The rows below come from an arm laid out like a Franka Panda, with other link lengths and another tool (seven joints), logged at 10 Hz.
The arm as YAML. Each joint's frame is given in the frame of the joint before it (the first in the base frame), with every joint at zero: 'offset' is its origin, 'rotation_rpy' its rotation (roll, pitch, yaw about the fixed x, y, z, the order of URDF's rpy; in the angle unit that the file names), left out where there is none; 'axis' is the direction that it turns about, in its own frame. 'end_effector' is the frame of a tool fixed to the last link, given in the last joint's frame.
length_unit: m
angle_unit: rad
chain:
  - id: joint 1
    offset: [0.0, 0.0, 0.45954]
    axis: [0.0, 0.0, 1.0]
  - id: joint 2
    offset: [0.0, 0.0, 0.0]
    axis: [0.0, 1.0, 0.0]
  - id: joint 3
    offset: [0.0, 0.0, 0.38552]
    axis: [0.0, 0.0, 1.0]
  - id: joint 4
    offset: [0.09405, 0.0, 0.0]
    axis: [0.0, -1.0, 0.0]
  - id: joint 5
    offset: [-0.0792, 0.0, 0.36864]
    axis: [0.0, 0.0, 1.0]
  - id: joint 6
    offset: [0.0, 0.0, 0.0]
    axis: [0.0, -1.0, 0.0]
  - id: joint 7
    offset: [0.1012, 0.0, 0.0]
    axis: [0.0, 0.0, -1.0]
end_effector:
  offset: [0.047, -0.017, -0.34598]
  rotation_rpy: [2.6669, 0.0, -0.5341]
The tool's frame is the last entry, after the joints.
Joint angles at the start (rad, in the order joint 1, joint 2, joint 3, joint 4, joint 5, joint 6, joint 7):
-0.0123 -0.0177 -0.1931 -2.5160 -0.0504 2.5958 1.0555
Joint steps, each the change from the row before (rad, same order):
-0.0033 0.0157 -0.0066 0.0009 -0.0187 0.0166 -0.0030
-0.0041 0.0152 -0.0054 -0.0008 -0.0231 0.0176 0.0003
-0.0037 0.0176 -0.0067 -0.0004 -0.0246 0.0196 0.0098
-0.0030 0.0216 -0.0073 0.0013 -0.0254 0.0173 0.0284
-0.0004 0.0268 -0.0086 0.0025 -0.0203 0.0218 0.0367
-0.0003 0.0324 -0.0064 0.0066 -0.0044 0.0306 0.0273
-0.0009 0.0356 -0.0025 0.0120 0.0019 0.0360 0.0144
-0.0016 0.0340 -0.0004 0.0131 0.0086 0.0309 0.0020
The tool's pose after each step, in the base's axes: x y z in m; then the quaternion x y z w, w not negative. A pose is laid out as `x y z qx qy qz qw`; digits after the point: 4 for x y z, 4 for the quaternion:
0.4968 -0.1645 0.2623 0.6284 -0.7549 -0.1310 0.1346
0.4981 -0.1717 0.2576 0.6309 -0.7527 -0.1250 0.1406
0.4992 -0.1794 0.2522 0.6303 -0.7531 -0.1195 0.1459
0.4987 -0.1870 0.2450 0.6230 -0.7586 -0.1169 0.1508
0.4987 -0.1936 0.2362 0.6122 -0.7671 -0.1154 0.1533
0.5030 -0.1988 0.2267 0.6019 -0.7760 -0.1135 0.1507
0.5121 -0.2028 0.2182 0.5965 -0.7817 -0.1089 0.1459
0.5210 -0.2060 0.2098 0.5940 -0.7848 -0.1054 0.1419

